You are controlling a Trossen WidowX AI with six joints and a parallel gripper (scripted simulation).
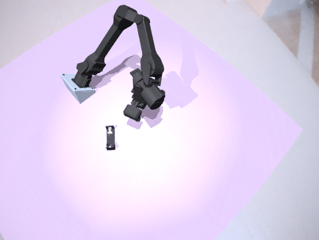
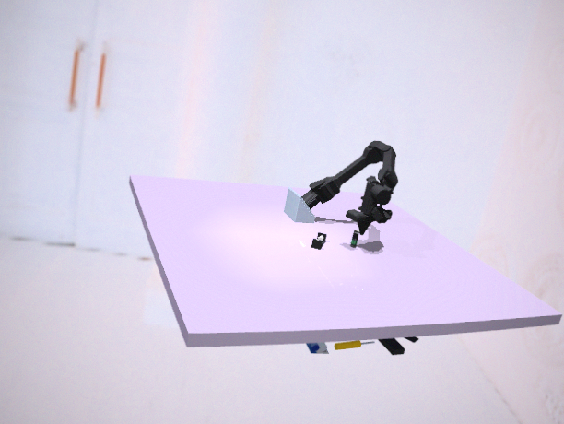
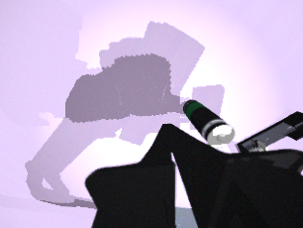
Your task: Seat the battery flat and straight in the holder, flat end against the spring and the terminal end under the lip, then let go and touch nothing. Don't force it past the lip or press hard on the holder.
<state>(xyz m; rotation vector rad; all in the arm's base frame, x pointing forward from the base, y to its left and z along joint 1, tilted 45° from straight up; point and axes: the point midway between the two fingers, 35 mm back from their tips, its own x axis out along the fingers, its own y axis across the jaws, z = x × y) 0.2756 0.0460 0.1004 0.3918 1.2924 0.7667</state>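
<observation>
My gripper tip is 10 mm short of the battery, 40 mm to the left of it and 10 mm above it.
</observation>
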